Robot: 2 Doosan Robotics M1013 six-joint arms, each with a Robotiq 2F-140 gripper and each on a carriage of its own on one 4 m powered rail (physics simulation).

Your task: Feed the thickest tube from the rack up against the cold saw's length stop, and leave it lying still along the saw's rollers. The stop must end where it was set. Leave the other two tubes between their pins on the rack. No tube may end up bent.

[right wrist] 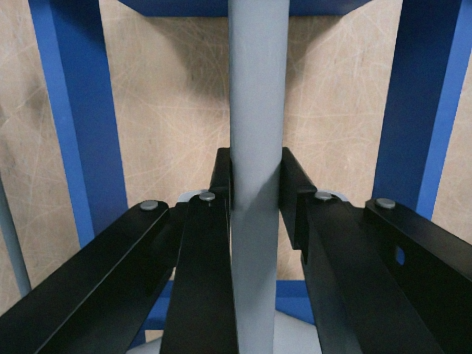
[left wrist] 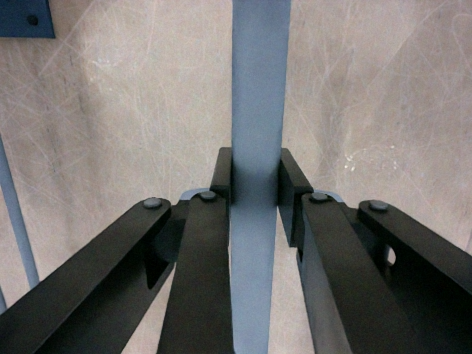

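The thick grey tube [left wrist: 260, 90] [right wrist: 257, 75] runs straight up and down both wrist views and shows no bend. My left gripper [left wrist: 253, 168] is shut on it, above the scratched tan surface. My right gripper [right wrist: 253, 168] is shut on the same tube, above a blue frame [right wrist: 87, 110]. Part of a pale grey rounded piece, which looks like a roller [right wrist: 300, 337], shows under the tube at the bottom of the right wrist view. A thinner tube [left wrist: 15, 210] [right wrist: 12, 245] lies to the left. The length stop and saw blade do not show.
A dark blue plate [left wrist: 20, 17] with a round hole is at the top left of the left wrist view. In the right wrist view, the blue frame has side rails left and right of the tube and cross members at top and bottom.
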